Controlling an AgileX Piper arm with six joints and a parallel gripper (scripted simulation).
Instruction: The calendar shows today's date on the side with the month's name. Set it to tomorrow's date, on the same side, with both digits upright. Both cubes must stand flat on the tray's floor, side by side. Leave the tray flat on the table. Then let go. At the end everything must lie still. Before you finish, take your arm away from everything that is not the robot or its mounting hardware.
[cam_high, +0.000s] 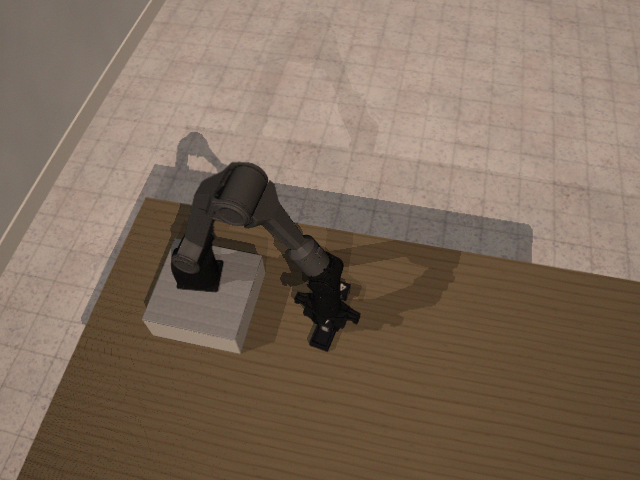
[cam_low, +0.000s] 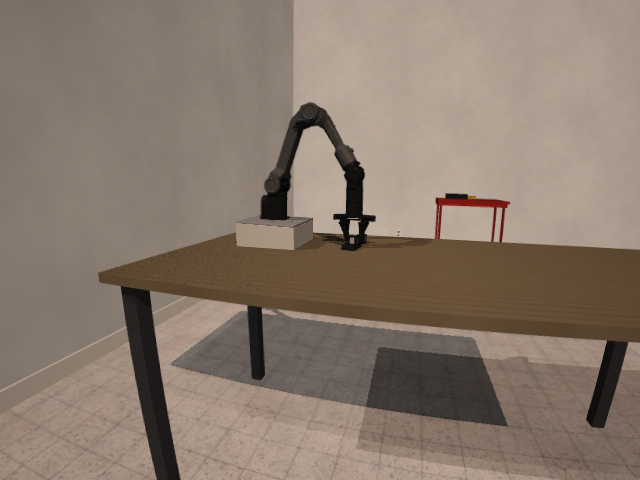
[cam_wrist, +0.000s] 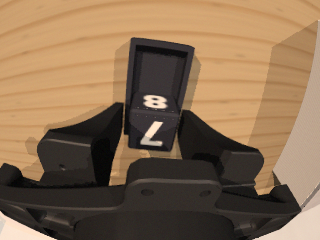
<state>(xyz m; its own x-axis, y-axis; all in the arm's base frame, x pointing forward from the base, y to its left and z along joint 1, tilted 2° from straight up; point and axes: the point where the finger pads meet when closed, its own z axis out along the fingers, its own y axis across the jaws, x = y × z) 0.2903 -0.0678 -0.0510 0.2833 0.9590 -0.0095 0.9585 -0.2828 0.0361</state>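
Right now the black number cube is right at my hand. The rest, counted from my hand: tray: 1 cm behind, 2 cm to the right, 2 cm below.
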